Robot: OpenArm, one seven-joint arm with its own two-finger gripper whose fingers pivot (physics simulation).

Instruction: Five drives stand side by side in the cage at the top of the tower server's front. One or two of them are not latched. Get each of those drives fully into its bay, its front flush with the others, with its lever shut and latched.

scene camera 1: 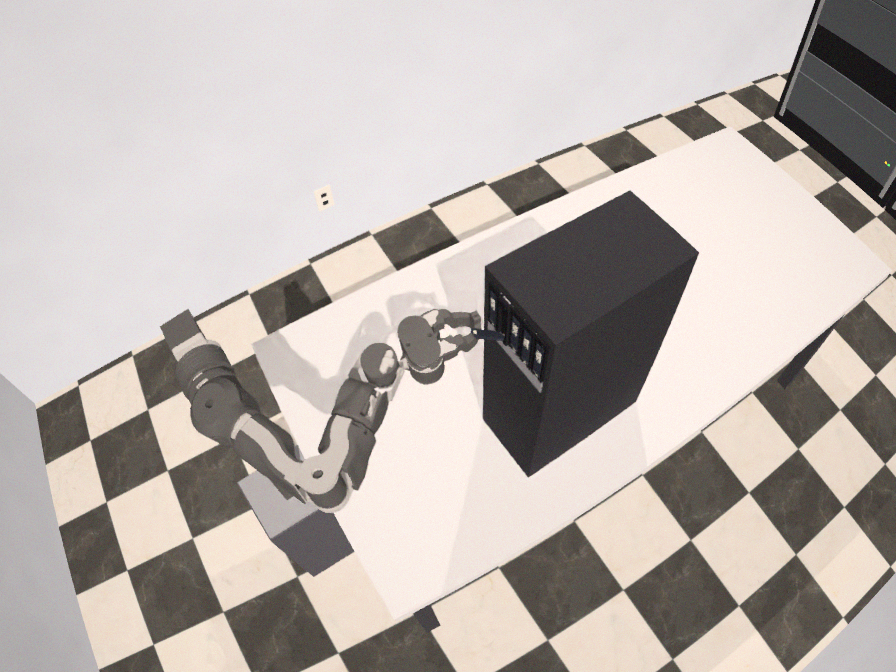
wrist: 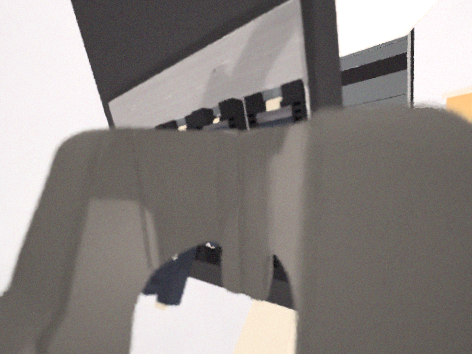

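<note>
The black tower server (scene camera 1: pixel 589 267) (wrist: pixel 200 35) stands upright on the table. Its cage of five drives (scene camera 1: pixel 515 329) is at the top of the front. A dark blue lever (scene camera 1: pixel 489 334) (wrist: pixel 175 280) sticks out toward the arm, apparently from the second drive from the left in the scene view; the other levers look upright against their fronts. My gripper (scene camera 1: pixel 476 329) (wrist: pixel 252 209) is shut and empty, its fingertips beside the outer end of the lever. The gripper body hides much of the cage in the wrist view, so contact cannot be told.
The white table (scene camera 1: pixel 405 506) carries the server. A light grey strip (scene camera 1: pixel 522 370) (wrist: pixel 200 75) borders the cage. The arm reaches in from the left, past a grey block (scene camera 1: pixel 311 538) at the table's edge. A dark rack cabinet (scene camera 1: pixel 846 108) (wrist: pixel 375 72) stands beyond the table.
</note>
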